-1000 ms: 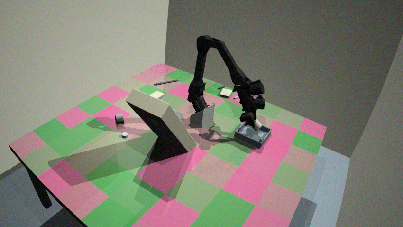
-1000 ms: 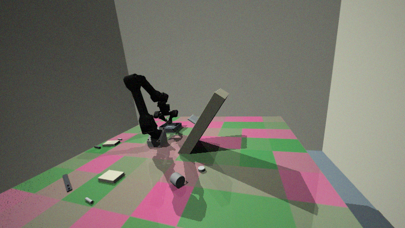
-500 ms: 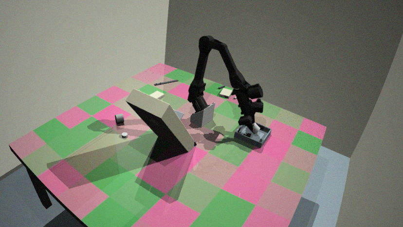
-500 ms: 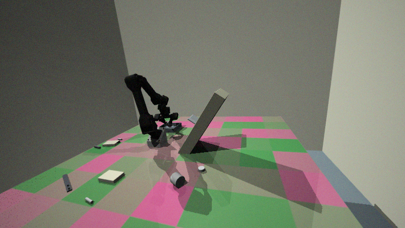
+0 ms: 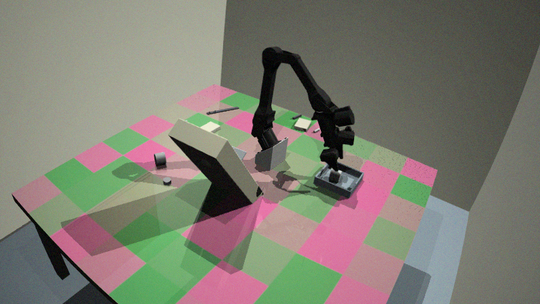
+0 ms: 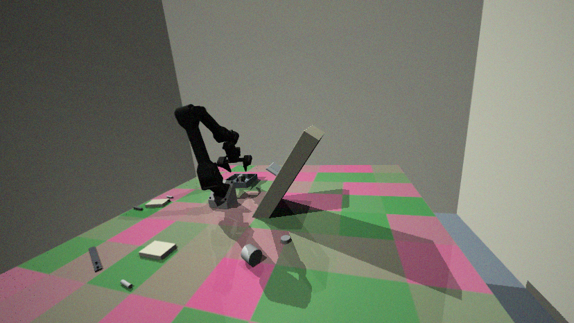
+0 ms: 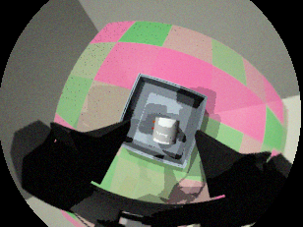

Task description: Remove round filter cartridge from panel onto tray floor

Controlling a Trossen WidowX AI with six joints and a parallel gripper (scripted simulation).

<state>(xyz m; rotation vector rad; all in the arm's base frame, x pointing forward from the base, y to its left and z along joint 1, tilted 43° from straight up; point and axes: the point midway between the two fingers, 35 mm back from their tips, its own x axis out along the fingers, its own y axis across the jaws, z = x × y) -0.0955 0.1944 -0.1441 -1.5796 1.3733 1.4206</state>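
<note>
The round filter cartridge is 1 cm ahead of my gripper tip, 1 cm to the right of it and 5 cm below it. Round my gripper tip: small disc (49 cm ahead, 42 cm to the right, 7 cm below); tray (1 cm to the left, 6 cm below); beige service panel (42 cm ahead, 21 cm to the right, 9 cm above).
</note>
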